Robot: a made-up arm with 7 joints.
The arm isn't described. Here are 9 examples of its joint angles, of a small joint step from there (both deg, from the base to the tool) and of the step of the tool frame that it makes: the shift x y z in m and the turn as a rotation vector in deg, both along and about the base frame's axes.
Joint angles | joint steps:
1: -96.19 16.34 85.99 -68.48 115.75 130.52 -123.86 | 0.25 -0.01 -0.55 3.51 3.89 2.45 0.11
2: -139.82 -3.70 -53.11 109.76 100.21 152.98 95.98 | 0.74 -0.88 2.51 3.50 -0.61 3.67 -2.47
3: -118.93 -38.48 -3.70 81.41 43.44 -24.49 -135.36 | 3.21 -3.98 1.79 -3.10 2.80 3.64 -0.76
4: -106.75 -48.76 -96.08 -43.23 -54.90 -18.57 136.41 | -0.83 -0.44 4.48 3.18 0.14 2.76 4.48
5: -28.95 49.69 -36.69 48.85 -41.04 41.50 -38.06 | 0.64 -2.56 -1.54 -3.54 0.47 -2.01 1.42
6: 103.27 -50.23 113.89 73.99 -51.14 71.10 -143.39 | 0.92 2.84 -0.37 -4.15 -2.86 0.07 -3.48
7: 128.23 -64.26 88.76 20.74 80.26 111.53 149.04 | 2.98 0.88 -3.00 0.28 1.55 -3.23 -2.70
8: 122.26 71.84 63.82 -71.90 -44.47 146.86 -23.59 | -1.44 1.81 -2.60 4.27 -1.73 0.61 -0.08
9: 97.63 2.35 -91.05 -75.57 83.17 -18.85 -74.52 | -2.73 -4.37 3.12 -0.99 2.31 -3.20 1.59
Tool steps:
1: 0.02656 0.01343 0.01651 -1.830 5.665 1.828
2: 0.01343 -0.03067 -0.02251 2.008 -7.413 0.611
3: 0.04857 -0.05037 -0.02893 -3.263 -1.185 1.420
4: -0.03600 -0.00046 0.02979 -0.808 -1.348 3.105
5: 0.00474 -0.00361 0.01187 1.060 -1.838 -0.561
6: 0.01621 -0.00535 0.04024 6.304 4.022 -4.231
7: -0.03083 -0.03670 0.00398 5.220 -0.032 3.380
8: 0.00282 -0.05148 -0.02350 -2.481 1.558 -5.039
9: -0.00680 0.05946 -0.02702 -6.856 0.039 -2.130
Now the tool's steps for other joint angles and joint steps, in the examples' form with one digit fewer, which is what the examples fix.
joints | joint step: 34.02 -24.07 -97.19 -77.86 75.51 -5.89 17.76 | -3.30 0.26 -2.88 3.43 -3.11 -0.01 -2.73
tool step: 0.0668 -0.0184 0.0292 0.42 -3.19 -7.40
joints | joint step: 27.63 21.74 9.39 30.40 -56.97 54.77 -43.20 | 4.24 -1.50 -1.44 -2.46 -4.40 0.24 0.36
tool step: 0.0037 -0.0098 0.0021 0.98 -1.22 -1.00
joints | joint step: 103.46 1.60 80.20 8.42 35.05 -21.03 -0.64 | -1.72 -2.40 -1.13 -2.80 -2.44 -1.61 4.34
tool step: 0.0169 0.0595 0.0060 -4.26 -1.34 -7.17
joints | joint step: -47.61 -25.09 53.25 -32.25 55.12 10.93 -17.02 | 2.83 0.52 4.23 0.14 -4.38 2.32 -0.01
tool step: 0.0101 -0.0111 -0.0049 3.90 -1.23 2.83
